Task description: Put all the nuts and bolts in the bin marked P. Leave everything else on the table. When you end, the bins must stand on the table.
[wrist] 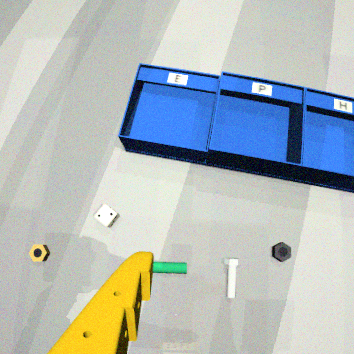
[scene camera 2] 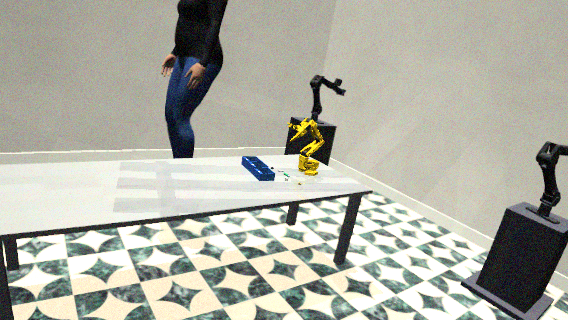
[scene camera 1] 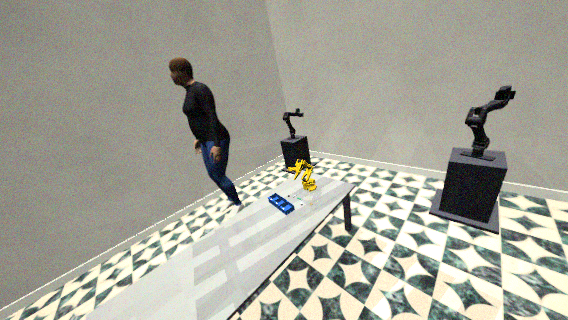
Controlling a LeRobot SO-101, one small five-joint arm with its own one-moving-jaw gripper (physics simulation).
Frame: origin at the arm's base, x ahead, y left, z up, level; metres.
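Seen in the pictures: hand at its tool point: (wrist: 151,269) (scene camera 2: 290,140) (scene camera 1: 294,179); arm's base at its link origin: (scene camera 2: 305,172) (scene camera 1: 308,189).
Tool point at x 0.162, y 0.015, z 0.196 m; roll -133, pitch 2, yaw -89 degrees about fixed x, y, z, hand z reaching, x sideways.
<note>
Offsets run from my tool point to a thing's top centre. "spot": to the spot under its first point. Level surfaces: height alone.
My gripper (scene camera 1: 292,174) (scene camera 2: 291,133) (wrist: 146,260) is fully open and empty, raised above the table; one notched jaw shows in the wrist view. In that view a brass hex nut @(dx -0.009, dy +0.131, dz -0.187 m) (wrist: 39,252) (scene camera 2: 299,183) lies at the left, left of the jaw. A dark hex nut @(dx +0.010, dy -0.104, dz -0.187 m) (wrist: 281,251) (scene camera 2: 272,168) lies at the right. A white bolt @(dx -0.016, dy -0.056, dz -0.182 m) (wrist: 231,280) lies between the dark nut and the jaw. The bin marked P @(dx +0.131, dy -0.072, dz -0.149 m) (wrist: 240,84) is the compartment between E and H, standing on the table; no item shows on its visible floor.
A green cylinder @(dx -0.011, dy +0.009, dz -0.186 m) (wrist: 171,268) (scene camera 2: 286,174) lies beyond the jaw tip, its left end hidden. A white die @(dx +0.033, dy +0.066, dz -0.180 m) (wrist: 106,215) lies between the brass nut and bin E @(spot: dx +0.175, dy +0.030, dz -0.161 m) (wrist: 155,75). Bin H (wrist: 325,99) is cut off at the right. A person (scene camera 1: 202,120) stands behind the table @(dz -0.195 m) (scene camera 1: 220,295).
</note>
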